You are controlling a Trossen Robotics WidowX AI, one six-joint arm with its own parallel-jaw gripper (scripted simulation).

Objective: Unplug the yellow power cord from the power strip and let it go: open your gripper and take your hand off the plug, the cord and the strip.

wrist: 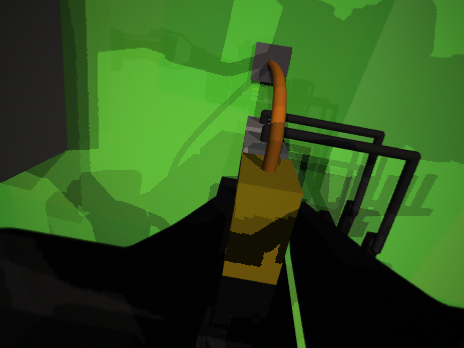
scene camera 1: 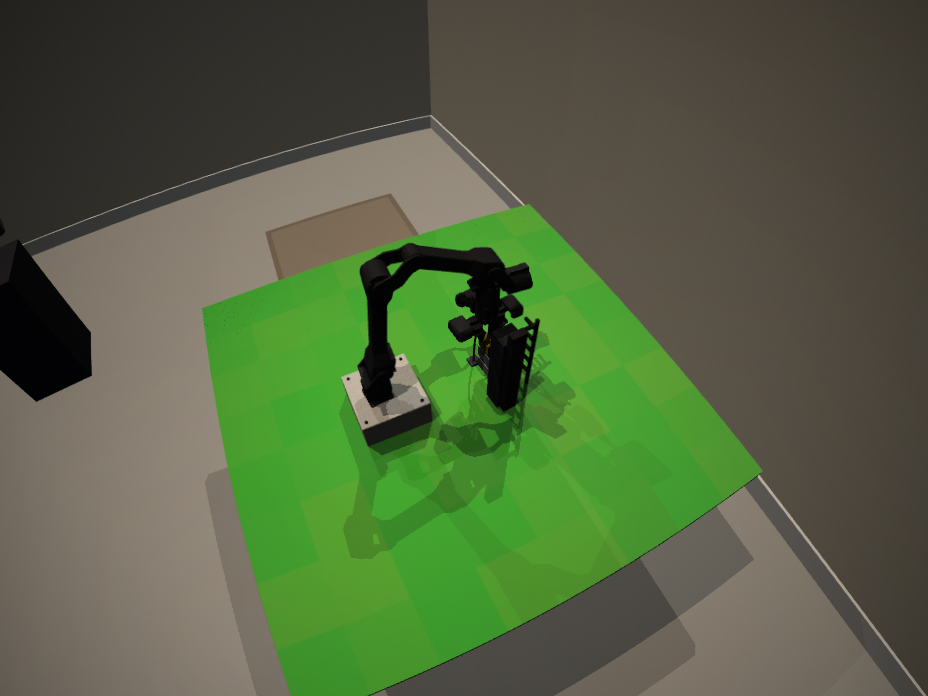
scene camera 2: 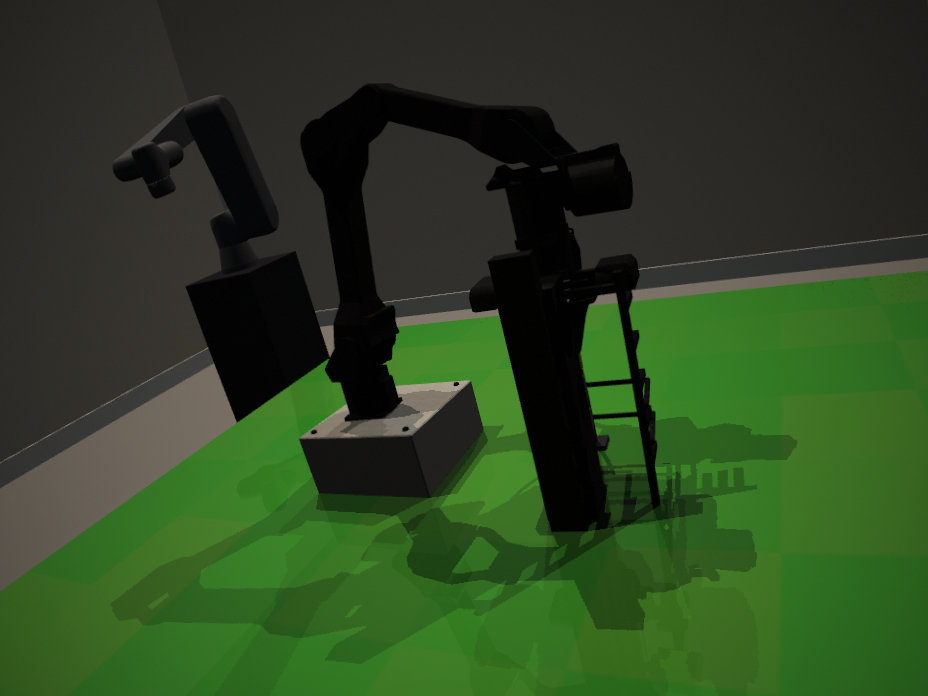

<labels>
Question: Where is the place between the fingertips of my gripper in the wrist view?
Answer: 263, 204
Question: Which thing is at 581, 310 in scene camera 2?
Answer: My gripper.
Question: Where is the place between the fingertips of my gripper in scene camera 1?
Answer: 485, 339
</labels>
